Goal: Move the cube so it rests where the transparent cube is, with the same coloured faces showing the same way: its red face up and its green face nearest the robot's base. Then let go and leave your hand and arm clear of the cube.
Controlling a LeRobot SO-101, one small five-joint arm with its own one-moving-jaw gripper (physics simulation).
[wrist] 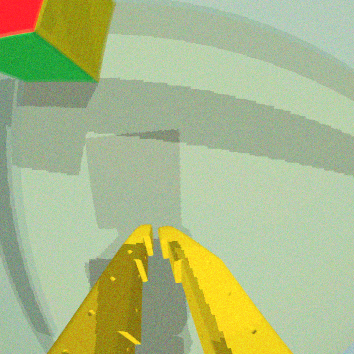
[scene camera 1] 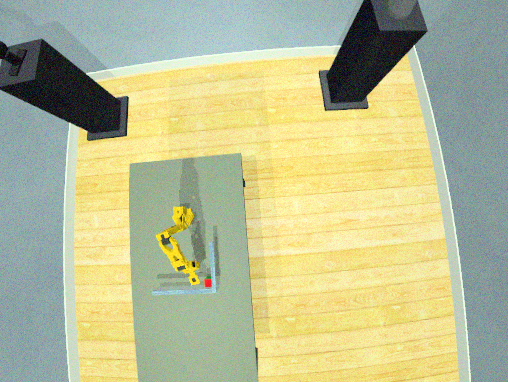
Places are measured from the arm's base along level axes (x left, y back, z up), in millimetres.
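Pixels of known places: end effector, tool point: [wrist: 151,235] [scene camera 1: 198,266]; arm's base, origin of the base link: [scene camera 1: 184,220].
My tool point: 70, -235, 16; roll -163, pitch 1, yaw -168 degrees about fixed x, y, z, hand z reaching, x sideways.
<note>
Ahead of a thing's pixels: the offset from my tool point to its top centre, as dx, dy, dz. "spot": to the spot under its first point. Level surfaces: height alone.
The cube [scene camera 1: 208,283] [wrist: 67,37] sits on the grey table near the corner formed by two pale blue bars. Its red face is up in the scene view, and a sliver of green shows on the side towards the robot's base. In the wrist view it is at the top left, with red, green and dark yellow faces visible. The transparent cube cannot be made out separately. My gripper [scene camera 1: 194,281] [wrist: 155,231] is shut and empty, tips together, beside the cube on its left in the scene view, with a gap between them.
One pale blue bar @(spot: -74, -110, +44) [scene camera 1: 182,292] runs along the far side of the cube from the base, the other @(spot: +89, +35, +43) [scene camera 1: 213,260] along its right. The yellow arm's base [scene camera 1: 183,217] stands on the grey table @(dz -16) [scene camera 1: 195,340]. Two black pillars [scene camera 1: 75,85] [scene camera 1: 372,55] stand on the wooden floor.
</note>
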